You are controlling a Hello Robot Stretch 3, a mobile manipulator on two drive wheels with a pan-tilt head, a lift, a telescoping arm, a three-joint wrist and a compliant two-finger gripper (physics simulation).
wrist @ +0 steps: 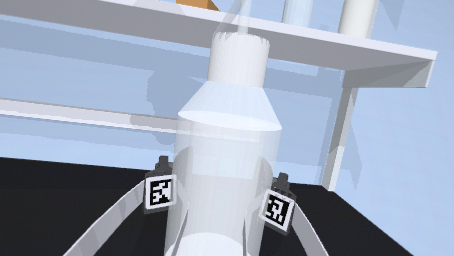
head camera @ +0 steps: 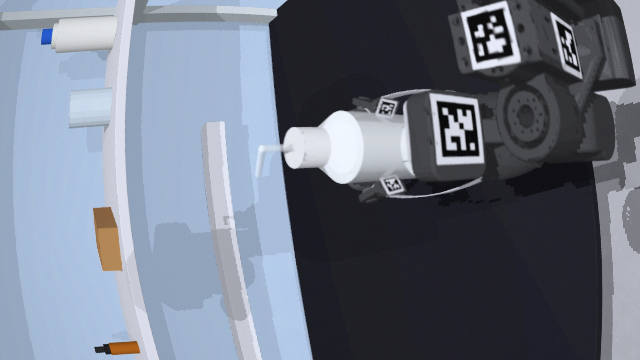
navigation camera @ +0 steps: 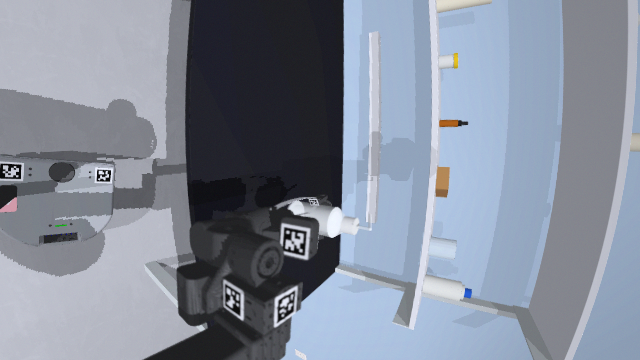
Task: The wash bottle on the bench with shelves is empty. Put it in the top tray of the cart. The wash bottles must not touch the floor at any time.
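Seen in the pictures: gripper, fingertip midpoint: (wrist: 223, 169) (head camera: 353, 150) (navigation camera: 325, 215); robot's base, link origin: (navigation camera: 62, 171).
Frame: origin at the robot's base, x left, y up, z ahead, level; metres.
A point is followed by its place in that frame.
Observation:
My gripper (head camera: 367, 148) @[x -0.420, y 1.008, z -0.023 m] (navigation camera: 317, 220) @[x -0.420, y 1.008, z -0.023 m] (wrist: 223, 169) @[x -0.420, y 1.008, z -0.023 m] is shut on the white, translucent wash bottle (head camera: 345, 145) @[x -0.350, y 1.068, z -0.022 m] (navigation camera: 330, 221) @[x -0.346, y 1.061, z -0.017 m] (wrist: 235, 105) @[x -0.349, y 1.067, z -0.025 m]. A finger presses on each side of the bottle's body. The bottle is roughly upright, with its cap and bent spout at the top. It is over the black bench top (head camera: 400, 280) @[x -0.627, y 0.762, z 0.183 m] (navigation camera: 270, 100) @[x -0.450, y 0.762, z 0.286 m] (wrist: 50, 200) @[x -0.712, y 0.762, z 0.372 m], near the back edge. The wrist hides the bottle's base in the head view, so its clearance above the bench is hard to judge. The cart does not show in these views.
Behind the bottle are a white rail (head camera: 220, 175) @[x -0.965, y 0.933, z -0.015 m] (navigation camera: 374, 90) @[x -0.896, y 0.936, z 0.478 m] and a shelf (head camera: 121, 150) @[x -0.703, y 1.208, z -0.057 m] (navigation camera: 434, 150) @[x -0.672, y 1.211, z 0.170 m] (wrist: 325, 55). The shelf holds a blue-capped bottle (head camera: 85, 35) @[x -0.868, y 1.290, z -0.309 m] (navigation camera: 445, 288) @[x -0.867, y 1.301, z -0.311 m], a pale beaker (head camera: 90, 107) @[x -0.801, y 1.264, z -0.144 m] (navigation camera: 442, 247) @[x -0.802, y 1.264, z -0.140 m], a brown box (head camera: 107, 245) @[x -0.745, y 1.243, z 0.088 m] (navigation camera: 442, 181) @[x -0.744, y 1.239, z 0.084 m] and an orange marker (head camera: 124, 348) @[x -0.768, y 1.249, z 0.278 m] (navigation camera: 450, 123) @[x -0.768, y 1.255, z 0.278 m].

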